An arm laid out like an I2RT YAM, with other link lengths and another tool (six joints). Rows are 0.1 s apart.
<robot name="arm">
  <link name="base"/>
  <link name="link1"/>
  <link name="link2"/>
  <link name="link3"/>
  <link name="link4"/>
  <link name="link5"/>
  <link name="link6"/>
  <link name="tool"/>
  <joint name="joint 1" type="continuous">
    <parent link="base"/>
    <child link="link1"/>
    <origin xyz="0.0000 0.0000 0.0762" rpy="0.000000 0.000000 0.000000"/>
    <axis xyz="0 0 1"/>
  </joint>
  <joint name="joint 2" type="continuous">
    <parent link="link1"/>
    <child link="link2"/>
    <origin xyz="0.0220 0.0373 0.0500" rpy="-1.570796 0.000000 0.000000"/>
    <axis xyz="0 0 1"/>
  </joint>
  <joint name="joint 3" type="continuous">
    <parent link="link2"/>
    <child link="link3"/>
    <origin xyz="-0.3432 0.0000 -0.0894" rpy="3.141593 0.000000 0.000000"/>
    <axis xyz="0 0 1"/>
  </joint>
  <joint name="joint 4" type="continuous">
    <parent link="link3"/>
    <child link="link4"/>
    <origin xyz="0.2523 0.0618 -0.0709" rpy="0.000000 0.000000 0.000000"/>
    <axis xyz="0 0 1"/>
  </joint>
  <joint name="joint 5" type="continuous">
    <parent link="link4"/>
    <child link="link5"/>
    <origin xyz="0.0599 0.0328 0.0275" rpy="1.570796 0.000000 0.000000"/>
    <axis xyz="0 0 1"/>
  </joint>
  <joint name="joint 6" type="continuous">
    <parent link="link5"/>
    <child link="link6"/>
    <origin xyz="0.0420 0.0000 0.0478" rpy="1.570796 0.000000 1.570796"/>
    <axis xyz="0 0 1"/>
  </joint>
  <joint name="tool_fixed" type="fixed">
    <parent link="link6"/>
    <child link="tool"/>
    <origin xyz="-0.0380 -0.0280 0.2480" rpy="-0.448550 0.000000 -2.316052"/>
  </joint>
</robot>
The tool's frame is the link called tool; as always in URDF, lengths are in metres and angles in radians. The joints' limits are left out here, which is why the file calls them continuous.
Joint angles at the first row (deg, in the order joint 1, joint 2, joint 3, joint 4, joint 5, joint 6):
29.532, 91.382, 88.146, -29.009, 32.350, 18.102
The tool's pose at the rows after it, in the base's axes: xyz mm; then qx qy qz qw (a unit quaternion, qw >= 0):
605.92 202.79 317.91 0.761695 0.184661 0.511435 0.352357
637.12 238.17 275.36 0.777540 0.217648 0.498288 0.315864
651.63 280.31 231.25 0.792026 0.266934 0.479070 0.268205
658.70 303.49 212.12 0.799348 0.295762 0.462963 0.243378
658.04 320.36 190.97 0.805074 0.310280 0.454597 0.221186
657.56 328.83 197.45 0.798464 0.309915 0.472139 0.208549
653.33 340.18 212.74 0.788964 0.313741 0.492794 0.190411
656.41 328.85 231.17 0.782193 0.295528 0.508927 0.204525
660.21 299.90 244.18 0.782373 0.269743 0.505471 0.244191
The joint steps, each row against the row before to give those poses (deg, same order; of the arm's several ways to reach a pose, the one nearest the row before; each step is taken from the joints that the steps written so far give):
-1.666, 8.969, 4.303, 2.023, -7.889, 0.179
-1.234, 8.069, 5.622, -0.346, -6.324, -0.522
-0.616, 7.556, 6.855, -3.247, -7.547, -1.400
-0.176, 5.299, 7.648, -5.184, -3.807, -0.970
0.087, 2.474, 1.072, -0.105, -2.821, -0.008
0.000, -1.049, -2.546, 3.604, -1.495, -0.348
-0.001, -1.405, -1.581, 2.550, -2.291, -0.707
-0.086, -2.372, -2.548, 2.721, 2.012, 0.349
0.000, -2.110, -1.062, -0.601, 5.341, 0.877

